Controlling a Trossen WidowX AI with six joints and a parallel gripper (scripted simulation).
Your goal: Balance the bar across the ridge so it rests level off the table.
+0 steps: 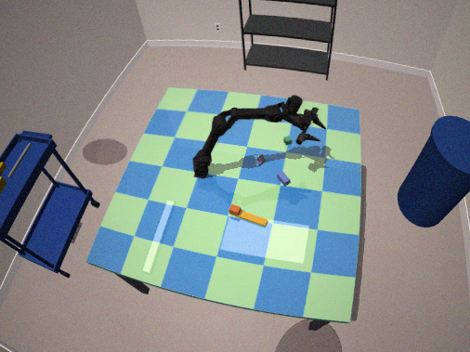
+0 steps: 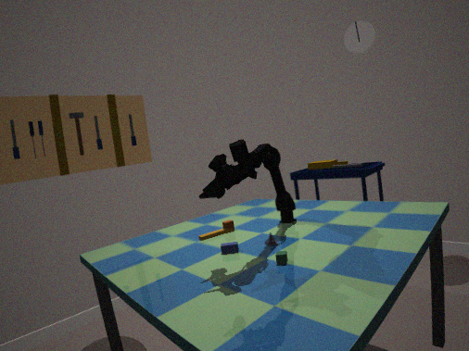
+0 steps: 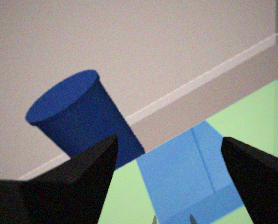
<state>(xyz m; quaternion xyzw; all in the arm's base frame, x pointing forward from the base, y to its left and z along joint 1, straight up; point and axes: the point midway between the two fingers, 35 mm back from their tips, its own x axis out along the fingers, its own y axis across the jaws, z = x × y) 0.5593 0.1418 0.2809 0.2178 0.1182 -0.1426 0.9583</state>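
Right now the purple block is 160 mm behind my gripper tip, 100 mm to the right of it and 250 mm below it. Also, from my gripper tip: green block 180 mm behind, 150 mm to the left, 250 mm below.
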